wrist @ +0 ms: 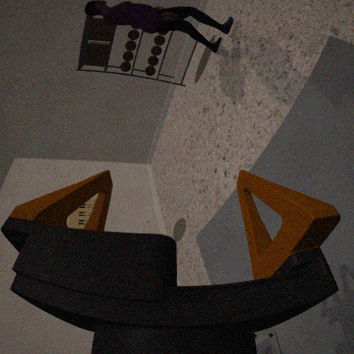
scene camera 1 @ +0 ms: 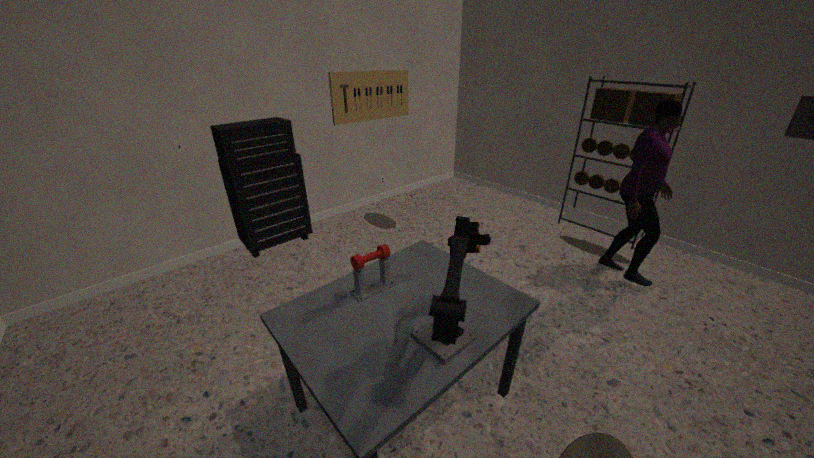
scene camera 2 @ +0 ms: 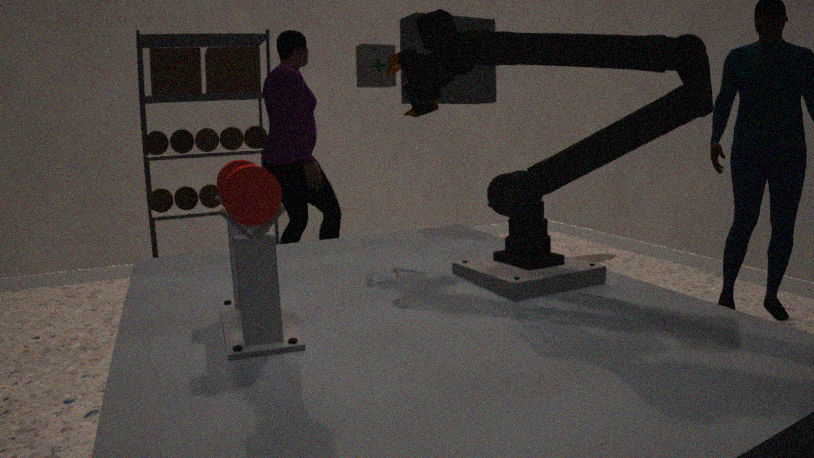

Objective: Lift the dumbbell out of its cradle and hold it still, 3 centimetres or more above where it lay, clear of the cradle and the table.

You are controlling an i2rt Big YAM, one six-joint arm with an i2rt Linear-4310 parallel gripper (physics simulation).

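Seen in the pictures: gripper, fingertip midpoint: (scene camera 2: 397, 94); arm's base, origin of the base link: (scene camera 2: 528, 261).
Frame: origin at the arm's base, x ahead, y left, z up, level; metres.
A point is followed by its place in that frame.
Observation:
A red dumbbell (scene camera 1: 371, 256) @(x 0.496, y 0.033, z 0.187 m) (scene camera 2: 250, 194) @(x 0.518, y 0.126, z 0.178 m) lies level across the tops of the two upright posts of a grey cradle (scene camera 1: 357, 282) @(x 0.506, y 0.124, z 0.065 m) (scene camera 2: 259, 290) @(x 0.516, y 0.123, z 0.055 m). In scene camera 2 it is seen end-on. The cradle's foot plate is on the grey table (scene camera 1: 318, 319) @(x 0.496, y 0.366, z -0.026 m) (scene camera 2: 170, 410) @(x 0.642, y 0.246, z -0.026 m) (wrist: 320, 125). My gripper (scene camera 1: 478, 236) @(x 0.114, y -0.324, z 0.327 m) (scene camera 2: 401, 90) @(x 0.114, y -0.324, z 0.327 m) (wrist: 174, 177) is open and empty, its orange fingers wide apart. It is up in the air, higher than the dumbbell and well to one side of it, touching neither dumbbell nor cradle. The dumbbell cannot be made out in the wrist view.
The arm's base plate (scene camera 1: 444, 356) @(x -0.075, y 0.107, z 0.005 m) (scene camera 2: 529, 287) @(x 0.087, y 0.116, z -0.007 m) is on the table, apart from the cradle. Beyond the table are a dark tool cabinet (scene camera 1: 264, 187), a storage rack (scene camera 1: 631, 84) (scene camera 2: 202, 41) and a person in purple (scene camera 1: 650, 159) (scene camera 2: 290, 113). A person in blue (scene camera 2: 765, 113) stands behind the arm.

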